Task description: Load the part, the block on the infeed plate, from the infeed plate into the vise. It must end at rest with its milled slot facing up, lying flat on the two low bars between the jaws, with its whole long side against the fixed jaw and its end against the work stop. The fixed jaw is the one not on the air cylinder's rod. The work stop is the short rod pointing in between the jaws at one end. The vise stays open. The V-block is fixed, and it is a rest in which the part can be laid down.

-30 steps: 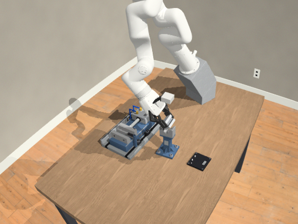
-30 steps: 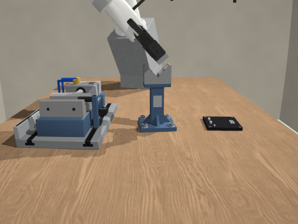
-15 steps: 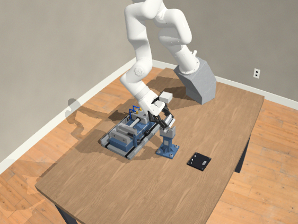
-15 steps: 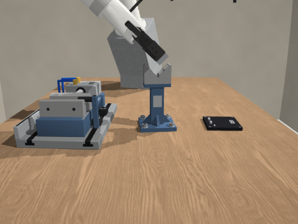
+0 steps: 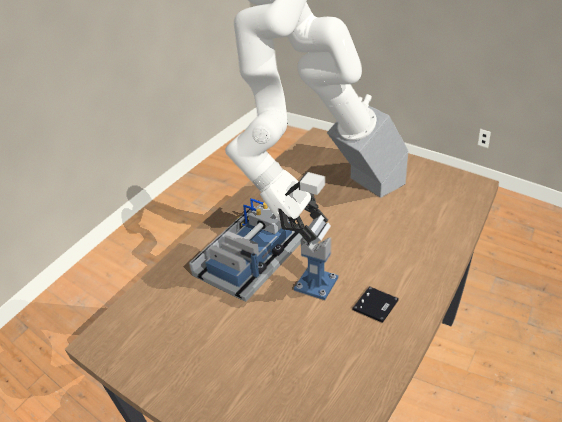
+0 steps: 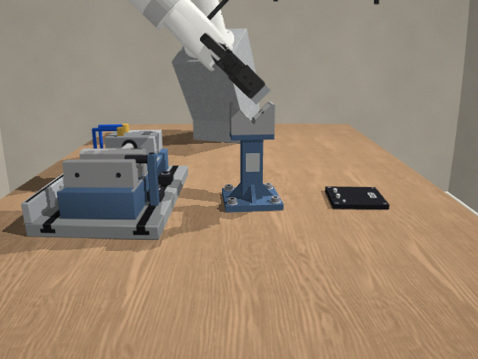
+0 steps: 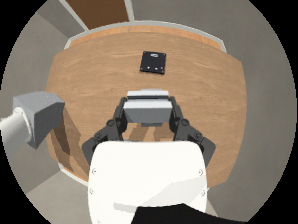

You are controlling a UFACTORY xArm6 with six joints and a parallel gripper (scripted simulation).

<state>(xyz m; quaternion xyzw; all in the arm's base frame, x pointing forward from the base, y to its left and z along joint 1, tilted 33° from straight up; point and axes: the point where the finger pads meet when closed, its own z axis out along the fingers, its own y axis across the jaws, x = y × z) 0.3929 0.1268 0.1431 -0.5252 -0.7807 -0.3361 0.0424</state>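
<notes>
Right now the part is 10 mm to the left of my hand. The rest, counted from my hand: blue work stop post 140 mm to the right, 130 mm below, 80 mm ahead; black stop rod 160 mm to the right, 100 mm below, 80 mm ahead; cylinder rod 210 mm to the right, 120 mm below, 10 mm behind.
</notes>
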